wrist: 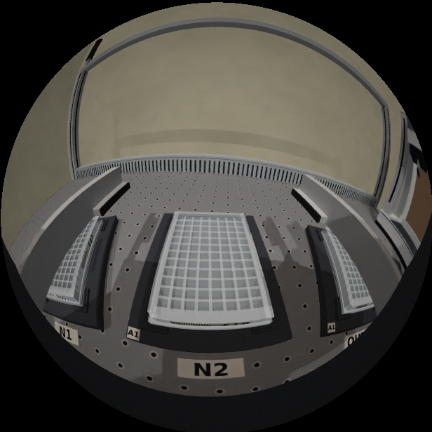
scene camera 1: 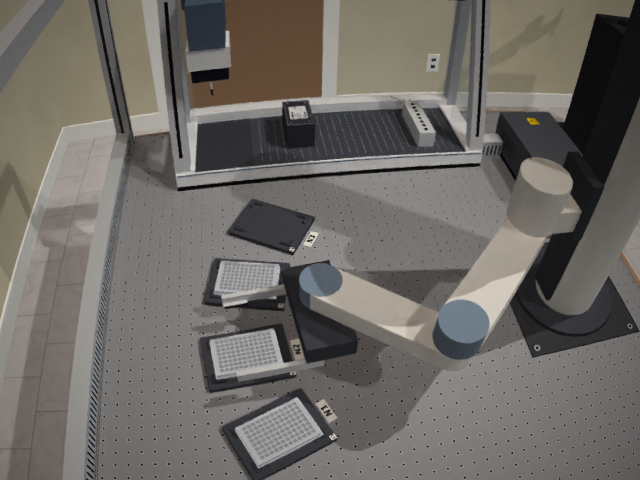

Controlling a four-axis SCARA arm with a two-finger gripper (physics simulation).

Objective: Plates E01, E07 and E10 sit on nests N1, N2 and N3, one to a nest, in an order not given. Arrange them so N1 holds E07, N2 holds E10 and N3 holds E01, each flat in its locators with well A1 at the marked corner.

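Places are measured from the arm's base along level axes (x right, y ahead, z up), in centimetres.
Pixels of known places: gripper, between the fingertips: [scene camera 1: 228, 337]; arm's base, origin of its link: [scene camera 1: 562, 294].
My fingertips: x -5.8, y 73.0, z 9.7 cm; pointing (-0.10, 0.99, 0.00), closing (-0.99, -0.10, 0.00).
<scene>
For each thing: its middle in the pictures, then the offset to it from my fingertips. "spot": a spot on its surface instead.
- Plate E10, middle of its body: [scene camera 1: 245, 353] dx +0.3, dy -2.4, dz -6.5 cm
- nest N2, a spot on its surface: [scene camera 1: 281, 335] spot: dx +4.1, dy -9.4, dz -7.2 cm
- Plate E07, middle of its body: [scene camera 1: 278, 431] dx -16.5, dy -6.6, dz -6.5 cm
- nest N1, middle of its body: [scene camera 1: 278, 434] dx -16.5, dy -6.5, dz -7.6 cm
- Plate E01, middle of its body: [scene camera 1: 247, 279] dx +18.3, dy -4.0, dz -6.5 cm
- nest marked OUT, a spot on its surface: [scene camera 1: 214, 300] spot: dx +14.2, dy +3.1, dz -7.2 cm
- Nest N3, middle of its body: [scene camera 1: 271, 224] dx +34.6, dy -10.4, dz -7.5 cm
- black box, a spot on its surface: [scene camera 1: 298, 126] spot: dx +57.3, dy -19.4, dz +3.2 cm
- white slotted block, a spot on its surface: [scene camera 1: 418, 124] spot: dx +58.3, dy -51.1, dz +1.0 cm
- dark grey box, a spot on its surface: [scene camera 1: 537, 136] spot: dx +48.7, dy -82.8, dz +3.1 cm
My gripper [scene camera 1: 235, 336] [wrist: 211, 174] is open and empty, above and around the nest N2 area, its fingers wide apart. Plate E10 [scene camera 1: 245, 353] [wrist: 207, 270] sits in nest N2 [scene camera 1: 281, 335] [wrist: 215, 340] and looks flat; its label is too foreshortened to read clearly. Plate E07 [scene camera 1: 279, 431] [wrist: 75, 272] sits on nest N1 [scene camera 1: 292, 455] [wrist: 100, 280]. Plate E01 [scene camera 1: 247, 277] [wrist: 352, 277] sits on the nest marked OUT [scene camera 1: 214, 300] [wrist: 325, 295], partly behind a finger. Nest N3 [scene camera 1: 271, 225] holds no plate. Well A1 on the plates is too small to tell.
A gantry frame [scene camera 1: 330, 167] stands behind the nests, with a black box [scene camera 1: 298, 126] and a white slotted block [scene camera 1: 418, 124] on its deck. A dark grey box [scene camera 1: 537, 136] stands at the back right, near my arm's column [scene camera 1: 599, 222].
</scene>
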